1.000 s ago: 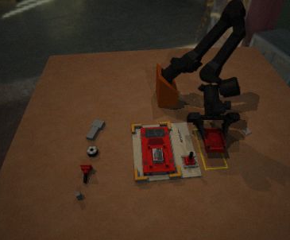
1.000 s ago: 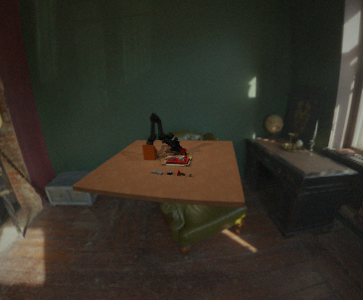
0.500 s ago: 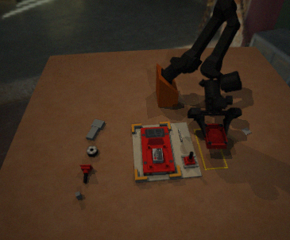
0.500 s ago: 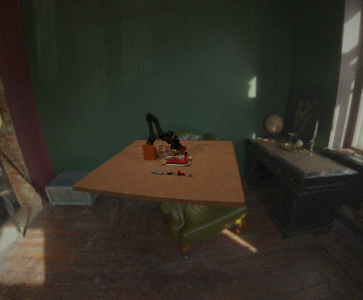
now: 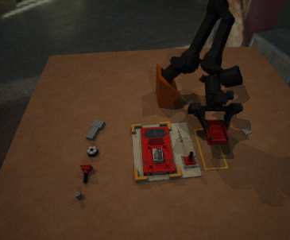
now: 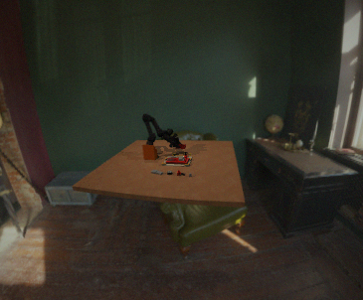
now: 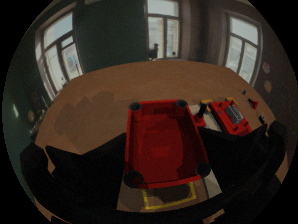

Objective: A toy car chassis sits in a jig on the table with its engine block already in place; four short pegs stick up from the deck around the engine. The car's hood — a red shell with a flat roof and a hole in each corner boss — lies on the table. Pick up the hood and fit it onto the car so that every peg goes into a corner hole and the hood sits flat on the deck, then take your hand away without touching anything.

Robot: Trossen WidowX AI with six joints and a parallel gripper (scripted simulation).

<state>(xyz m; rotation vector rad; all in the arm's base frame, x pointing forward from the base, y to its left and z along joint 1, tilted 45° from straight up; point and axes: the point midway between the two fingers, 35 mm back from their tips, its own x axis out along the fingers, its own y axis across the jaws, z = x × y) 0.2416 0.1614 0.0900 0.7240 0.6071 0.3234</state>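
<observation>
Right now my gripper tip is 10 mm past the red hood and 10 mm above it. From my gripper tip the other things lie so: small grey tile (160 mm to the left, 90 mm below, 90 mm behind); grey engine block (200 mm to the right, 70 mm ahead, 60 mm below); wheel (450 mm to the right, 80 mm below, 60 mm ahead).
</observation>
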